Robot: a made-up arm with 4 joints.
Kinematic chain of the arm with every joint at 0, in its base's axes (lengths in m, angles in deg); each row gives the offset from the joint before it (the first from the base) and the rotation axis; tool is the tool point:
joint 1: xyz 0 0 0.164 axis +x
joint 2: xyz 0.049 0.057 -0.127 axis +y
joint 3: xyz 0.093 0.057 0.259 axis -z
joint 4: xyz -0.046 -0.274 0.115 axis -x
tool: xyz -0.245 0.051 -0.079
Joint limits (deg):
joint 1: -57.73..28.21
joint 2: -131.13..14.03
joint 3: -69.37..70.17
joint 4: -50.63..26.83
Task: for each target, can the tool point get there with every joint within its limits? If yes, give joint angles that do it. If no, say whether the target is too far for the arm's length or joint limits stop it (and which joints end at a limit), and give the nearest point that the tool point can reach.
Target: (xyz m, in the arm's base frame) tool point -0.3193 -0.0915 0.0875
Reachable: yes | joints -2.92 -50.64 0.03 -17.43
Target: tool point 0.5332 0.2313 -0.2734
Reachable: no: joint limits stop it (at a limit: joint 2, joint 4) | nearest point 0.0349 0.2556 -0.3193 | short by 0.501 m
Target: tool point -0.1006 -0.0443 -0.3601
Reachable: yes | joints -21.45 -112.45 46.48 20.32
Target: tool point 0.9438 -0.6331 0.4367
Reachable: no: too far | nearest point 0.3476 -0.2445 0.2693 | short by 0.731 m
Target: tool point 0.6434 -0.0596 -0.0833
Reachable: no: joint limits stop it (at a limit: joint 1, joint 2, joint 3, joint 4) | nearest point 0.3476 -0.2629 0.1223 | short by 0.414 m
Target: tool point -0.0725 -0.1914 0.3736
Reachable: yes | joints -17.89 -28.00 -40.53 1.85
